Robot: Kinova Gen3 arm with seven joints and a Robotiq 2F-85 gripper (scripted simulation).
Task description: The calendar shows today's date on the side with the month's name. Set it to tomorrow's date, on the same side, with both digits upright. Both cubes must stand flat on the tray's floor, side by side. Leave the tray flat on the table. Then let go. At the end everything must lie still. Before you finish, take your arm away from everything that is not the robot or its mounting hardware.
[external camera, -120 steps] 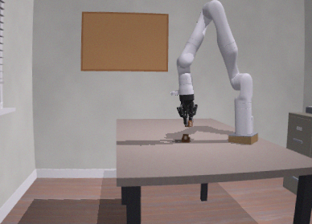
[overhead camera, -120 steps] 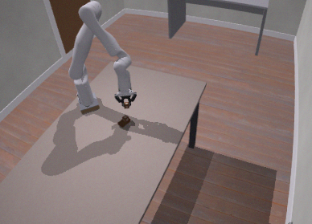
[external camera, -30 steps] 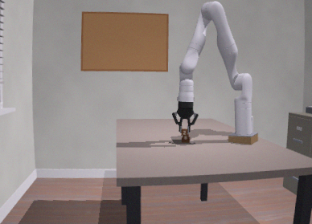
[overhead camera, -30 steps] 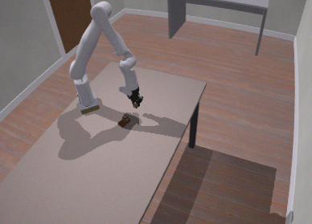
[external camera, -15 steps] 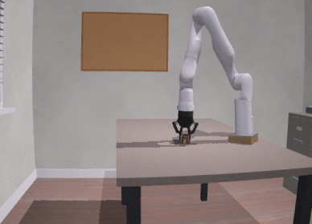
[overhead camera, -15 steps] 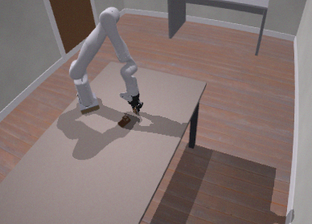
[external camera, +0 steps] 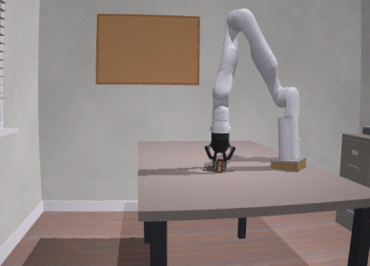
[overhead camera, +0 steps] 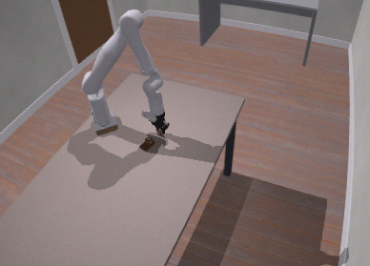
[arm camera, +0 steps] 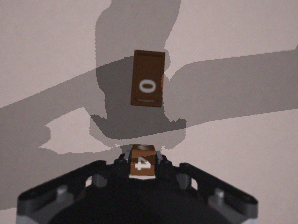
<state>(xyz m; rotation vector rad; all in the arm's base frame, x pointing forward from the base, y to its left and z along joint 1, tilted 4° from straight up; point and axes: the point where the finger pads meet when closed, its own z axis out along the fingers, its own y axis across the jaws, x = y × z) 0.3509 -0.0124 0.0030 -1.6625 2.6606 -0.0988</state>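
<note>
The digit cube is 1 cm below my hand. The rest, counted from my hand: brown number cube (4 cm behind, 8 cm to the right, 1 cm below); then brown calendar tray (5 cm behind, 9 cm to the right, 2 cm below).
</note>
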